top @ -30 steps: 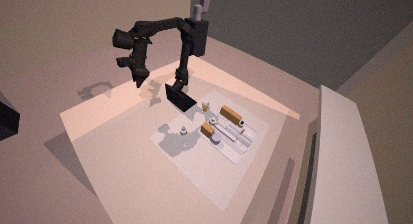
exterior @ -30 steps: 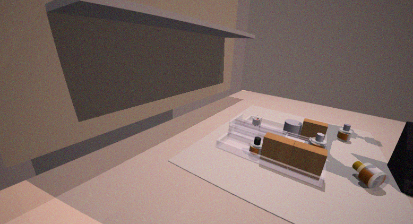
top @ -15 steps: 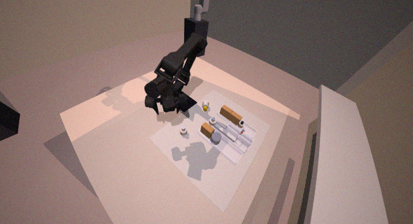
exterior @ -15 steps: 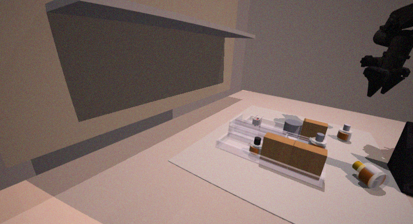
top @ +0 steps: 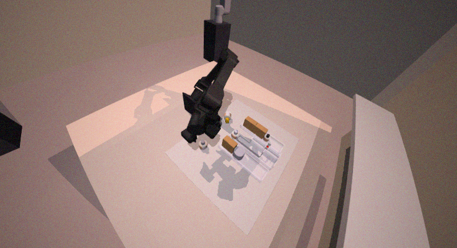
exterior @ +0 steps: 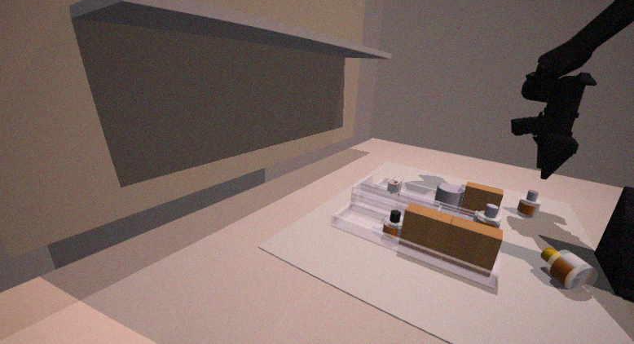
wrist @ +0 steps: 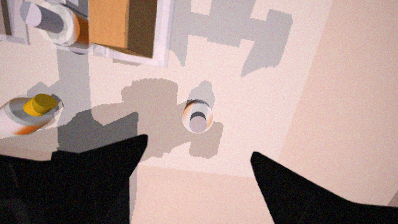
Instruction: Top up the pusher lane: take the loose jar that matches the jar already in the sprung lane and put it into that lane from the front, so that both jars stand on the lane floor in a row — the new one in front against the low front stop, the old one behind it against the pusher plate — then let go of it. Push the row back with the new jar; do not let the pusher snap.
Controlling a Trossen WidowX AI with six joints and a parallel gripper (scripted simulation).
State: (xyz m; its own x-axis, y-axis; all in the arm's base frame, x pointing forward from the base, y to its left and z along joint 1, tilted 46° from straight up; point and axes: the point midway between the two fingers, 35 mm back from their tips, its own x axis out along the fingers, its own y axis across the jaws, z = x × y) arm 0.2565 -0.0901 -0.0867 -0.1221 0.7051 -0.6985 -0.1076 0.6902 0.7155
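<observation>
Now: gripper tip 16 cm short of the grey cylinder, 12 cm to the right of it and 8 cm above it. Also, from my gripper tip: clear lane rack 23 cm to the left, 22 cm ahead, 9 cm below.
</observation>
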